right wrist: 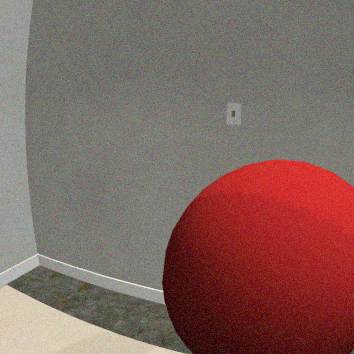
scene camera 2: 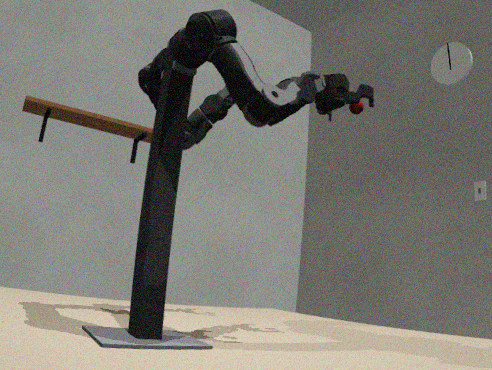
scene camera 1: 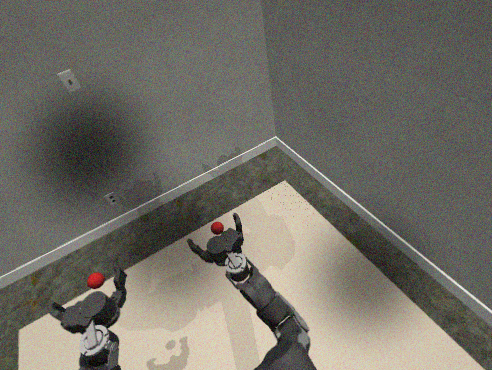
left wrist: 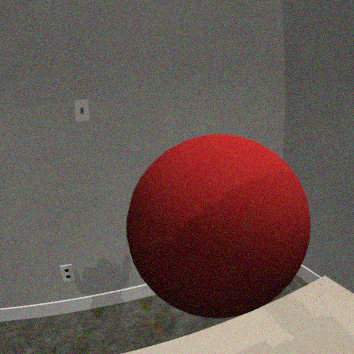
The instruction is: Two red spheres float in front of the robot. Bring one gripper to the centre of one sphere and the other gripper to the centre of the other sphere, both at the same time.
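One red sphere (scene camera 1: 95,280) floats in front of my left gripper (scene camera 1: 86,288), which is open and empty. In scene camera 1 it appears slightly beyond the middle of the fingertips, nearer the right-hand finger. This sphere looms large right of centre in the left wrist view (left wrist: 218,226). The other red sphere (scene camera 1: 217,228) appears between the spread fingers of my right gripper (scene camera 1: 213,228), also open and empty. It fills the lower right of the right wrist view (right wrist: 270,265), cut by the frame edge. In scene camera 2 one sphere (scene camera 2: 356,107) shows just below a dark finger; the other is hidden.
The dark pedestal (scene camera 2: 156,215) stands on a flat base plate (scene camera 2: 185,343). A brown wall shelf (scene camera 2: 85,119) is behind the robot. A wall clock (scene camera 2: 451,63) hangs beyond the near gripper. Grey walls meet in a corner above the pale mat (scene camera 1: 350,300).
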